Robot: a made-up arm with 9 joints. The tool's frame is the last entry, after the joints. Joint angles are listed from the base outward.
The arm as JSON. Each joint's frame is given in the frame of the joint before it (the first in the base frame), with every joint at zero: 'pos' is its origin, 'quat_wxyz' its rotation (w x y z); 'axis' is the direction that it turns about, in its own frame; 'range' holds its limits. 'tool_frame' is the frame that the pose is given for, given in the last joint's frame.
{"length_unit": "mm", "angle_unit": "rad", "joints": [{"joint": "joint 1", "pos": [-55.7, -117.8, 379.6], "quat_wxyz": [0.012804, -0.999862, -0.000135, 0.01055], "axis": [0.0, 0.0, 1.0], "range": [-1.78, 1.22]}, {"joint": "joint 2", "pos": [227.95, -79.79, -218.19], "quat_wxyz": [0.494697, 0.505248, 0.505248, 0.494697], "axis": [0.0, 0.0, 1.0], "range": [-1.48, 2.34]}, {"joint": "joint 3", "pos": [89.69, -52.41, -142.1], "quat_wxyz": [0.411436, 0.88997, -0.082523, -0.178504], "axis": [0.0, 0.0, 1.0], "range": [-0.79, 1.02]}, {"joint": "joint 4", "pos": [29.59, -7.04, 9.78], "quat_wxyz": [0.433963, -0.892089, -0.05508, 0.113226], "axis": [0.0, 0.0, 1.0], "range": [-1.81, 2.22]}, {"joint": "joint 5", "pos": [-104.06, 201.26, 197.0], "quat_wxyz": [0.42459, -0.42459, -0.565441, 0.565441], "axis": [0.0, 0.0, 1.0], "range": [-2.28, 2.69]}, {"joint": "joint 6", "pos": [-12.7, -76.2, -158.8], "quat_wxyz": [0.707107, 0.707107, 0.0, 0.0], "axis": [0.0, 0.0, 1.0], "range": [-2.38, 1.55]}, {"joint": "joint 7", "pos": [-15.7, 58.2, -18.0], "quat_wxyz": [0.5, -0.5, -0.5, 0.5], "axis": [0.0, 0.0, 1.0], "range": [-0.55, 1.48]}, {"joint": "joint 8", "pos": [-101.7, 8.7, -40.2], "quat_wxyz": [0.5, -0.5, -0.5, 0.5], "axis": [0.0, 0.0, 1.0], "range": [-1.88, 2.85]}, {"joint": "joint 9", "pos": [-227.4, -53.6, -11.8], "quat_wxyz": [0.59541, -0.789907, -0.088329, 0.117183], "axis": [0.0, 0.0, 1.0], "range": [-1.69, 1.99]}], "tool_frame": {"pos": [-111.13, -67.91, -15.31], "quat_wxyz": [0.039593, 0.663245, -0.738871, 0.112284]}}
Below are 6 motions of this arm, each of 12 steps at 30 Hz.
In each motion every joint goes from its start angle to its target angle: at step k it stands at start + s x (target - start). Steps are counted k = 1, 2, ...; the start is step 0. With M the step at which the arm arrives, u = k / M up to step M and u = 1 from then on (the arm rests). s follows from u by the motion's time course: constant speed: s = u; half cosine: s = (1 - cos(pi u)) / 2; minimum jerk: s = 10 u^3 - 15 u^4 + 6 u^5.
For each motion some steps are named. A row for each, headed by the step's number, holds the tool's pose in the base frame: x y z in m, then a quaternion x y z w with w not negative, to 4 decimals.
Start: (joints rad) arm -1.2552 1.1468 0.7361 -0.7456 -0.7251 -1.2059 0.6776 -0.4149 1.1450
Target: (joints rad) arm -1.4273 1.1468 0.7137 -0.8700 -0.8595 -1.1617 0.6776 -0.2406 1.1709
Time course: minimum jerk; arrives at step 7
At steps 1, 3, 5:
1: 0.0873 0.4305 0.6668 0.5493 -0.2686 -0.3089 0.7284
3: 0.0464 0.4181 0.6830 0.5938 -0.2360 -0.2668 0.7215
5: -0.0090 0.3934 0.7024 0.6518 -0.1868 -0.2040 0.7061

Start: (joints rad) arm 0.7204 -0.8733 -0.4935 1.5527 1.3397 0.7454 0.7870 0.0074 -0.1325
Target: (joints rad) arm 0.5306 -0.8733 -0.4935 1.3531 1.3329 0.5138 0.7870 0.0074 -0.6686
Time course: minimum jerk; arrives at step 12
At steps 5, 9, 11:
5: 0.7368 -0.2160 0.5574 0.7969 0.4170 -0.1919 0.3928
9: 0.7250 -0.1590 0.5613 0.7733 0.3603 -0.1212 0.5074
11: 0.7212 -0.1479 0.5620 0.7671 0.3514 -0.1051 0.5263

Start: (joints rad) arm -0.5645 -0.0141 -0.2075 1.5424 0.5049 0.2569 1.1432 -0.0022 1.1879
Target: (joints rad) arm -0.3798 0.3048 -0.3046 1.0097 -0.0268 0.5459 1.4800 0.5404 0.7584
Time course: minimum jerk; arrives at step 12
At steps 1, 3, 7, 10, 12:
1: 0.3521 0.3916 0.7541 0.3169 0.8873 -0.0527 0.3310
3: 0.3923 0.3532 0.7486 0.3866 0.8720 -0.0407 0.2974
7: 0.5219 0.0744 0.6913 0.7318 0.6669 0.0541 0.1293
10: 0.5093 -0.0943 0.6400 0.8668 0.4793 0.1265 0.0541
12: 0.5041 -0.1123 0.6334 0.8785 0.4557 0.1355 0.0466

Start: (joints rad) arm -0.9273 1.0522 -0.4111 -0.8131 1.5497 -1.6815 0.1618 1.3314 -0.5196
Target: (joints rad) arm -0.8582 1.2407 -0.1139 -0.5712 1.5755 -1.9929 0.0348 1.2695 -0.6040
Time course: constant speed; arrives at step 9
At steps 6, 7, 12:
6: -0.1343 0.2607 0.4174 0.2517 0.2778 0.7411 0.5571
7: -0.1467 0.2524 0.4265 0.2574 0.2552 0.7613 0.5376
12: -0.1695 0.2341 0.4424 0.2684 0.2077 0.7983 0.4975

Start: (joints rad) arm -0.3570 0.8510 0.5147 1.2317 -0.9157 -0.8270 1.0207 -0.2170 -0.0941
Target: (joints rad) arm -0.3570 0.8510 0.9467 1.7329 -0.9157 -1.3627 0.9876 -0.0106 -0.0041
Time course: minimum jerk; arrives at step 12
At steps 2, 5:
2: 0.4212 0.2781 0.6698 0.5802 0.2663 -0.1670 0.7514
5: 0.3799 0.3267 0.6535 0.5334 0.3084 -0.1648 0.7702

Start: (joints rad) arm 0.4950 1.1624 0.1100 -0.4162 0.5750 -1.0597 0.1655 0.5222 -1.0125
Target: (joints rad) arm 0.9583 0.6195 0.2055 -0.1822 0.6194 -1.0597 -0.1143 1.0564 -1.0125
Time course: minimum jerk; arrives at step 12
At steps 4, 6, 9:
4: 0.5312 -0.1933 0.3980 0.1148 -0.1083 -0.1220 0.9799
6: 0.4747 -0.2685 0.4340 0.0571 -0.1682 -0.1644 0.9703
9: 0.3846 -0.3305 0.4762 -0.0323 -0.2306 -0.2021 0.9513

